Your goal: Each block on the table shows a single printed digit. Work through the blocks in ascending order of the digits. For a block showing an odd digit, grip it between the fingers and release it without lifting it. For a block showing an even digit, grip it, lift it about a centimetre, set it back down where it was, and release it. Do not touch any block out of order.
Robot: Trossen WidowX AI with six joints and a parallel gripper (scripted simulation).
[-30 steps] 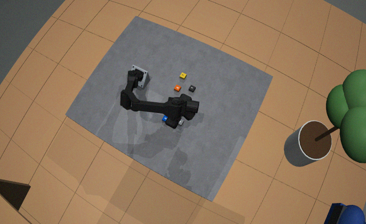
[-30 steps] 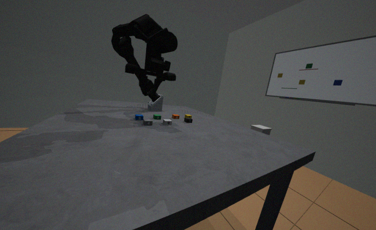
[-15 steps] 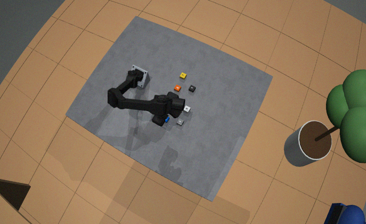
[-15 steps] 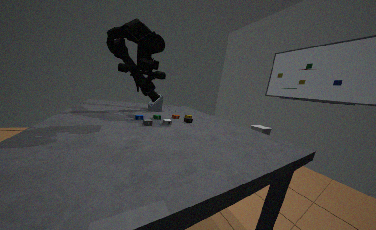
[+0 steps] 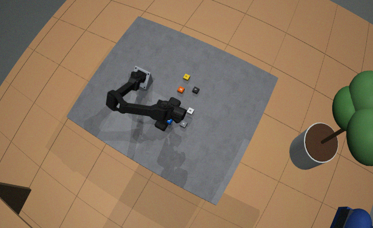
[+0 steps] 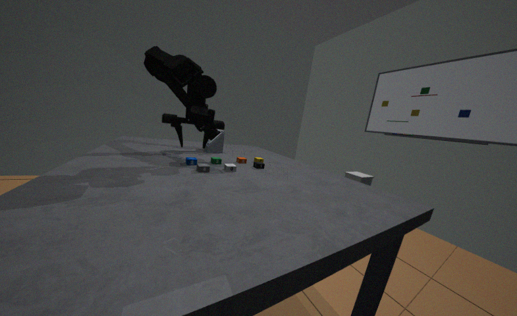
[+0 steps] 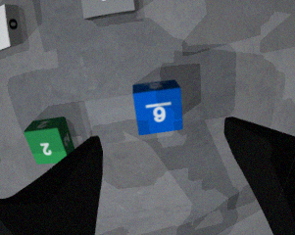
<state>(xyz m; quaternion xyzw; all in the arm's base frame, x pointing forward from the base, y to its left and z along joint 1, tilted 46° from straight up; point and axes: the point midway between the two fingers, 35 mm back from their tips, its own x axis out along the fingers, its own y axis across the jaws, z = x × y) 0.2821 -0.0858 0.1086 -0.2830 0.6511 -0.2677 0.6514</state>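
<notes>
My gripper tip is now 50 mm above the blue block. Round my gripper tip: green block marked 2: 90 mm to the left, 50 mm below, 20 mm behind; grey block marked 4: 80 mm ahead, 50 mm below, 20 mm to the left; white block marked 0: 110 mm to the left, 70 mm ahead, 50 mm below.
</notes>
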